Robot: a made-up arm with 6 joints.
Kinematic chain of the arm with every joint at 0, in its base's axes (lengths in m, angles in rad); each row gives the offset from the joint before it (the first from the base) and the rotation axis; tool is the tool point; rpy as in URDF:
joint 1: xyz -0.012 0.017 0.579 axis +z
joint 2: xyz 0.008 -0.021 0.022 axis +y
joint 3: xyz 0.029 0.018 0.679 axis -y
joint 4: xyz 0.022 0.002 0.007 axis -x
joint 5: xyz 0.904 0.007 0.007 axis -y
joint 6: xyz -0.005 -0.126 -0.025 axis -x
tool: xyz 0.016 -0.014 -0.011 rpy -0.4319 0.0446 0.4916
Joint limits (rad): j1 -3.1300..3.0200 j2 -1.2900..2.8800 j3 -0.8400..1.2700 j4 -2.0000..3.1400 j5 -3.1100..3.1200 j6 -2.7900..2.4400
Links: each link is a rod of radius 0.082 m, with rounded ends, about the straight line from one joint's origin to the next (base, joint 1, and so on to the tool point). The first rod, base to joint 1, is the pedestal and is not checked.
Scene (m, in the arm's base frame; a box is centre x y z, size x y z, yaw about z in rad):
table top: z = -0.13
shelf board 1: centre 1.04 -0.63 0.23 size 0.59 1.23 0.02 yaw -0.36
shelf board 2: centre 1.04 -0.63 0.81 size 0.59 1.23 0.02 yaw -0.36
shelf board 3: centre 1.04 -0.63 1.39 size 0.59 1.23 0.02 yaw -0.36
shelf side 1: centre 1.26 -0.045 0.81 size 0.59 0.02 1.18 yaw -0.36
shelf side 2: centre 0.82 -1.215 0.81 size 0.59 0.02 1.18 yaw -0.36
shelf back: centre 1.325 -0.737 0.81 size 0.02 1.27 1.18 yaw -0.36
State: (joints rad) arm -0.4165 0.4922 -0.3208 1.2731 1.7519 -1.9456
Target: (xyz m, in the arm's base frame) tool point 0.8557 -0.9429 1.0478
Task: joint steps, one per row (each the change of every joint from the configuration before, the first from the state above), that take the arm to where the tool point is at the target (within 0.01 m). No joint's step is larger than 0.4 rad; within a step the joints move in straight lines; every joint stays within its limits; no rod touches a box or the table.
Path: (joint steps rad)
1: 0.0171 -0.1090 -0.1038 -0.3592 -0.1567 -0.0155
2: 0.0171 -0.1089 -0.1039 -0.3592 -0.1568 -0.0155
3: 0.0171 -0.1090 -0.1038 -0.3592 -0.1567 -0.0156
4: 0.0170 -0.1089 -0.1039 -0.3593 -0.1567 -0.0155
5: 0.0171 -0.1090 -0.1038 -0.3592 -0.1567 -0.0155
6: -0.1406 -0.0018 0.0836 0.3473 0.1551 0.0135
7: -0.1406 -0.0018 0.0835 0.3473 0.1550 0.0135
8: -0.1406 -0.0018 0.0836 0.3473 0.1551 0.0135
9: -0.1407 -0.0018 0.0836 0.3473 0.1551 0.0135
10: -0.1406 -0.0018 0.0835 0.3473 0.1551 0.0135
11: 0.1038 0.2649 0.3106 0.0161 -0.0050 0.0151
12: 0.1039 0.2649 0.3106 0.0161 -0.0050 0.0151

